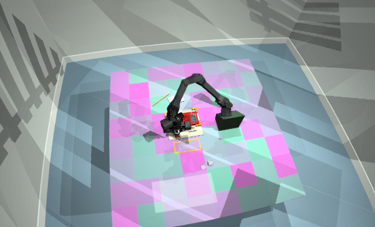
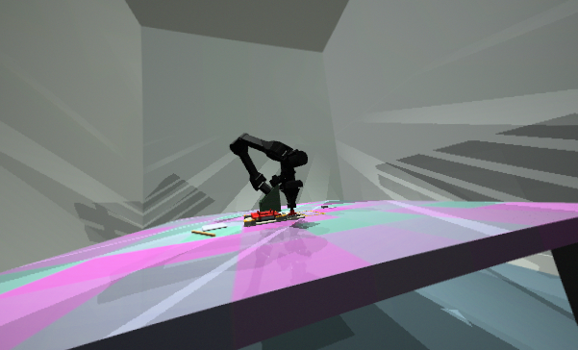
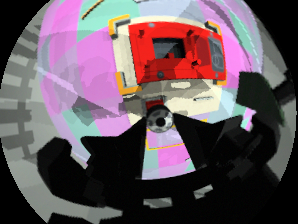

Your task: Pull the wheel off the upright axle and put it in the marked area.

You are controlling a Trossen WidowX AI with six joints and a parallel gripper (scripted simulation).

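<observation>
The red axle is 10 mm below my gripper tip. The rest, counted from my gripper tip: pencil: 80 mm ahead, 320 mm to the right, 40 mm below; then grey wheel: right at my gripper tip.
</observation>
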